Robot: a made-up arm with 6 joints. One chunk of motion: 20 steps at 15 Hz.
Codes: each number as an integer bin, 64 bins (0 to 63) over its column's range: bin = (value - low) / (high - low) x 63, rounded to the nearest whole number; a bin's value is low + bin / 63 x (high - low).
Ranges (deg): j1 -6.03..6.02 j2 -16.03..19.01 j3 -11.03..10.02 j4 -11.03..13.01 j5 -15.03..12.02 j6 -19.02..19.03
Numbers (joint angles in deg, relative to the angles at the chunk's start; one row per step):
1: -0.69 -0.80 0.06 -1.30 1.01 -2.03
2: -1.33 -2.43 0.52 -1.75 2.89 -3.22
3: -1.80 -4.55 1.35 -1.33 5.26 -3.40
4: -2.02 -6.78 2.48 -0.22 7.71 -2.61
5: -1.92 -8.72 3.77 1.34 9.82 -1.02
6: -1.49 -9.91 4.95 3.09 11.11 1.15
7: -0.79 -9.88 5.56 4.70 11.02 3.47
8: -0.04 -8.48 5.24 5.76 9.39 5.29
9: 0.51 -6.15 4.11 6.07 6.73 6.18
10: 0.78 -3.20 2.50 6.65 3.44 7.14
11: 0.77 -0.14 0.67 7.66 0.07 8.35
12: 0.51 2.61 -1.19 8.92 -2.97 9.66
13: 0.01 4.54 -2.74 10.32 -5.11 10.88
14: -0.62 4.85 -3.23 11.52 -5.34 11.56
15: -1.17 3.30 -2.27 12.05 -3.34 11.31
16: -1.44 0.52 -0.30 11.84 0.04 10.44
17: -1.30 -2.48 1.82 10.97 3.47 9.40
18: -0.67 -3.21 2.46 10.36 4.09 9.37
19: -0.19 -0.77 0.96 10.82 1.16 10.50
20: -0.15 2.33 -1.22 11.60 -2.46 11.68
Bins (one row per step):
1: 28 27 33 25 37 28
2: 25 24 35 24 42 26
3: 22 21 37 25 47 26
4: 21 17 40 28 53 27
5: 21 13 44 32 58 30
6: 24 11 48 37 61 33
7: 27 11 50 41 61 37
8: 31 14 49 44 57 40
9: 34 18 45 45 51 42
10: 36 23 40 46 43 43
11: 36 29 35 49 35 45
12: 34 34 29 52 28 47
13: 32 37 25 56 23 50
14: 28 38 23 59 23 51
15: 25 35 26 60 27 50
16: 24 30 32 60 35 49
17: 25 24 38 58 43 47
18: 28 23 40 56 45 47
19: 31 27 36 57 38 49
20: 31 33 29 59 29 51

